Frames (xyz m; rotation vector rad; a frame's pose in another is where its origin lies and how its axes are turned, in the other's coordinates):
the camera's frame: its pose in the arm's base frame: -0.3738 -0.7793 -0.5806 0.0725 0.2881 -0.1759
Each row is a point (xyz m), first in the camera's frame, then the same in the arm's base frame.
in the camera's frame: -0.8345 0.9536 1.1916
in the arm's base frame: -0.6579 0.1779 0.8437
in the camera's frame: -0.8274 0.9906 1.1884
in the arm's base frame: -0.6454 0.2134 0.8403
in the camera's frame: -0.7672 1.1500 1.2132
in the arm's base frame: -0.5526 0.3578 0.8540
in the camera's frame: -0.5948 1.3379 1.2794
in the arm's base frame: -0.3373 0.5080 0.8762
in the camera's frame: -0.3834 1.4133 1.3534
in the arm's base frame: -0.1036 0.5407 0.8893
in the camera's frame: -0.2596 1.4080 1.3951
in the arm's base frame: 0.0238 0.5114 0.8932
